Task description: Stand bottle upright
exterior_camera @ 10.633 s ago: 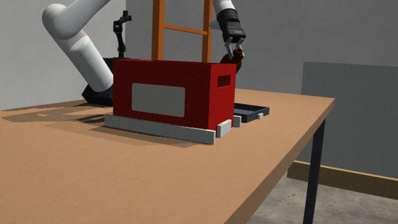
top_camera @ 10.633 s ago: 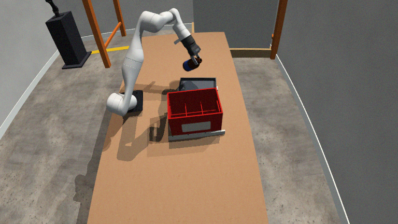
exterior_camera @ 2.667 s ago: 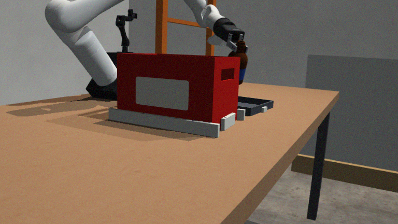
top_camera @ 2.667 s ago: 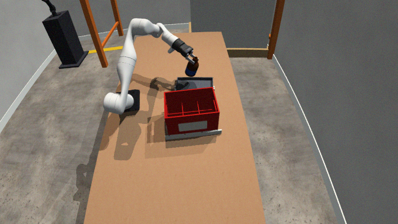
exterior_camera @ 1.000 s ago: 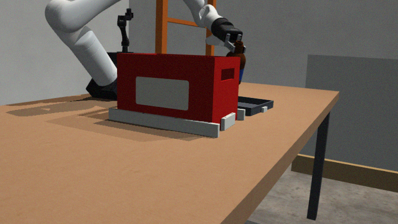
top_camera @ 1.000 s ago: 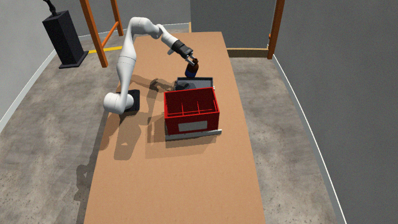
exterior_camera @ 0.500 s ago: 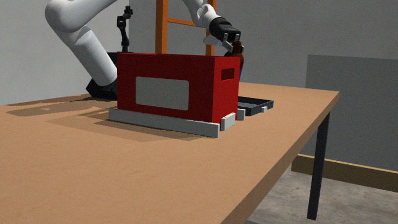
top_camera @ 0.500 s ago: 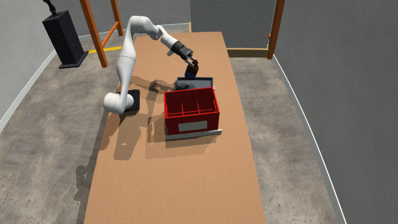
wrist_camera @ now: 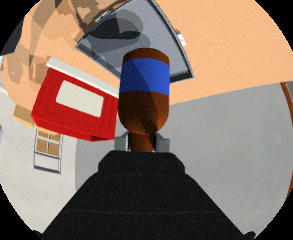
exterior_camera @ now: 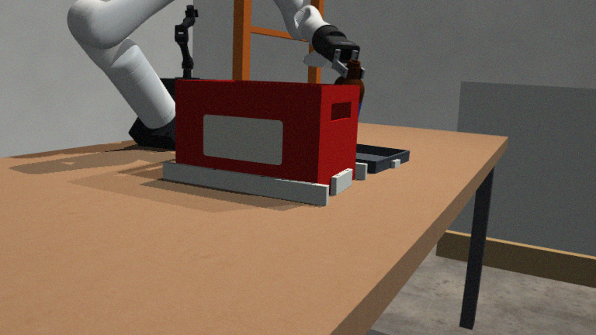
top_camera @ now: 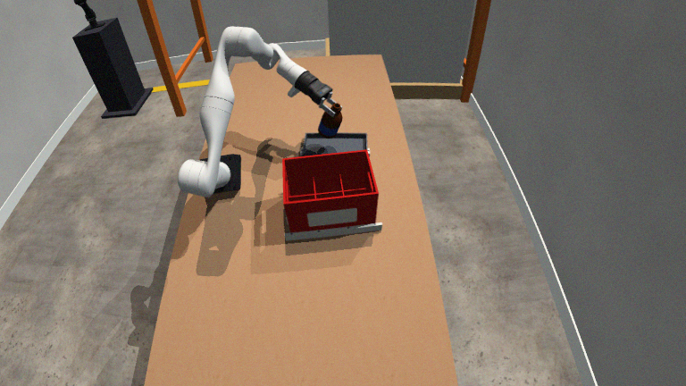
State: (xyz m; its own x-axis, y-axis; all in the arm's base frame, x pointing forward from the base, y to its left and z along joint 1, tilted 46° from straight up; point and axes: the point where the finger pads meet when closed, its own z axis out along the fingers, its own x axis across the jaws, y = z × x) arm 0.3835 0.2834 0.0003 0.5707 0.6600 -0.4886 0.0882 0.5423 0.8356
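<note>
Now: the brown bottle 5 cm below my hand, 1 cm to the left of it and 1 cm behind it. From my hand the other things lie so: dark grey tray 19 cm below, 2 cm to the right; then red crate 29 cm to the right, 12 cm below, 1 cm behind.
</note>
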